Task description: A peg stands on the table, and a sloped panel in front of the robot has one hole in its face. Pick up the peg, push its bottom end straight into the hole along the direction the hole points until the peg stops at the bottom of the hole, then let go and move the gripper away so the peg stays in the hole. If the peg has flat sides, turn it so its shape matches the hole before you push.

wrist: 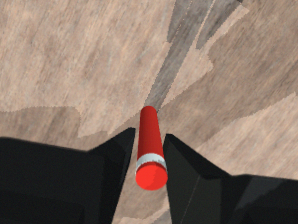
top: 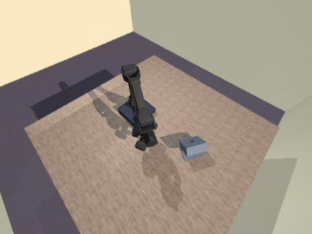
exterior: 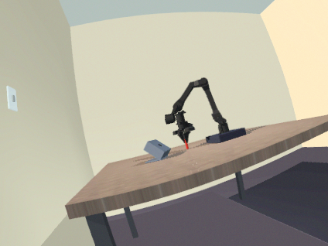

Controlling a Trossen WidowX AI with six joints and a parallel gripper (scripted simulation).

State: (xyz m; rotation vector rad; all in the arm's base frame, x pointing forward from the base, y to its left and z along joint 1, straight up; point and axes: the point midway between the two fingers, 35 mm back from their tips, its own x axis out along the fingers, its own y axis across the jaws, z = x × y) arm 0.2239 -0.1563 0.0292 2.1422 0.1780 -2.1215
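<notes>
Now: gripper tip 25 cm short of the sloped panel, 13 cm to the right of it and 2 cm below it. Round my gripper tip: peg: 2 cm above; wedge support: 27 cm ahead, 12 cm to the left, 4 cm below.
</notes>
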